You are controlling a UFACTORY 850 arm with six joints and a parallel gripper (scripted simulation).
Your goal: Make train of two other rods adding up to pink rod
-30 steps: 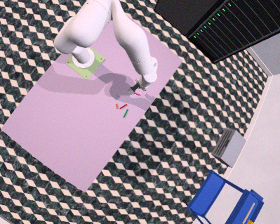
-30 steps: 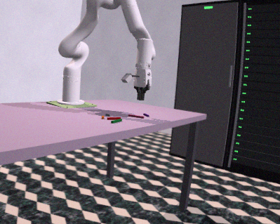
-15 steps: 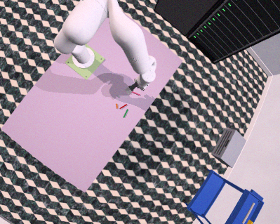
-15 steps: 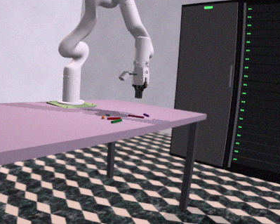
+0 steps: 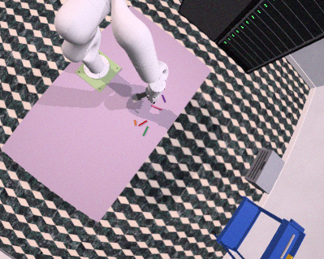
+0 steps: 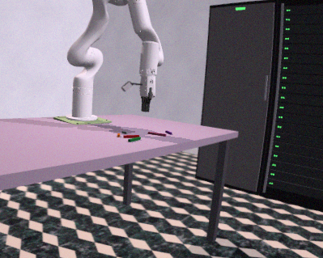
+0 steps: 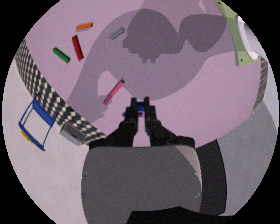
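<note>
My hand is 90 mm short of the green rod, 210 mm to the left of it and 120 mm above it. The rest, counted from my hand: grey rod: 30 mm behind, 110 mm to the right, 120 mm below; then small blue rod: 20 mm below; then pink rod: 80 mm ahead, 10 mm to the right, 120 mm below.
</note>
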